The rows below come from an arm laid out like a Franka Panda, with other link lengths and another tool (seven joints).
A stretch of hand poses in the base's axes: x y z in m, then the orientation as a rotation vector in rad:
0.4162 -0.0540 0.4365 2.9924 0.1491 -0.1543
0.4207 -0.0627 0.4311 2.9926 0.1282 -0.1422
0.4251 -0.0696 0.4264 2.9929 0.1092 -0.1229
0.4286 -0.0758 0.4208 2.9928 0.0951 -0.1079
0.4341 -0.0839 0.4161 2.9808 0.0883 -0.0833
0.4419 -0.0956 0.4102 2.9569 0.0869 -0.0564
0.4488 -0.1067 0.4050 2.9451 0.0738 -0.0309
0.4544 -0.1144 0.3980 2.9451 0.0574 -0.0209
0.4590 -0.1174 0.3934 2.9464 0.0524 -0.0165
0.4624 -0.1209 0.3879 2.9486 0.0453 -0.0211
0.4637 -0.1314 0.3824 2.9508 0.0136 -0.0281
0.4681 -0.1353 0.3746 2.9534 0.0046 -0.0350
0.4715 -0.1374 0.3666 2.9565 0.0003 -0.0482
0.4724 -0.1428 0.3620 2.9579 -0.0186 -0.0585
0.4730 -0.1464 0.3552 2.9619 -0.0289 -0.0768
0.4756 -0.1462 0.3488 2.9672 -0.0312 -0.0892
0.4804 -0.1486 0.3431 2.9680 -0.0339 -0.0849
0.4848 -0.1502 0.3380 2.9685 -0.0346 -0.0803
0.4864 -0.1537 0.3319 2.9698 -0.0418 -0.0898
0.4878 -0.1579 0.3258 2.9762 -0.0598 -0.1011
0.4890 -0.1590 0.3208 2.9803 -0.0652 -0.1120
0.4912 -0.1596 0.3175 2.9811 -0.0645 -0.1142
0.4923 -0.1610 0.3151 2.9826 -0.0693 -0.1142
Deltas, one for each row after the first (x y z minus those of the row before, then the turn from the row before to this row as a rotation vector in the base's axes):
0.0045 -0.0087 -0.0054 -0.0016 -0.0091 -0.0132
0.0044 -0.0069 -0.0047 -0.0013 -0.0138 -0.0116
0.0035 -0.0062 -0.0056 -0.0011 -0.0107 -0.0086
0.0055 -0.0081 -0.0047 -0.0126 -0.0168 -0.0026
0.0078 -0.0117 -0.0059 -0.0240 -0.0184 0.0016
0.0069 -0.0111 -0.0052 -0.0121 -0.0181 -0.0068
0.0056 -0.0077 -0.0070 -0.0004 -0.0078 -0.0104
0.0046 -0.0030 -0.0046 0.0012 -0.0033 -0.0031
0.0034 -0.0035 -0.0055 0.0020 0.0027 -0.0051
0.0013 -0.0105 -0.0055 0.0017 0.0027 -0.0218
0.0044 -0.0039 -0.0078 0.0026 0.0040 -0.0065
0.0034 -0.0021 -0.0080 0.0032 0.0086 -0.0038
0.0009 -0.0054 -0.0046 0.0014 0.0057 -0.0133
0.0006 -0.0036 -0.0068 0.0044 0.0115 -0.0081
0.0026 0.0002 -0.0064 0.0057 0.0080 -0.0024
0.0048 -0.0024 -0.0057 0.0006 -0.0031 -0.0016
0.0044 -0.0016 -0.0051 0.0003 -0.0031 -0.0002
0.0016 -0.0035 -0.0061 0.0016 0.0059 -0.0054
0.0014 -0.0042 -0.0061 0.0068 0.0063 -0.0128
0.0012 -0.0011 -0.0050 0.0046 0.0068 -0.0043
0.0022 -0.0006 -0.0033 0.0009 0.0015 0.0003
0.0011 -0.0014 -0.0024 0.0015 -0.0003 -0.0032

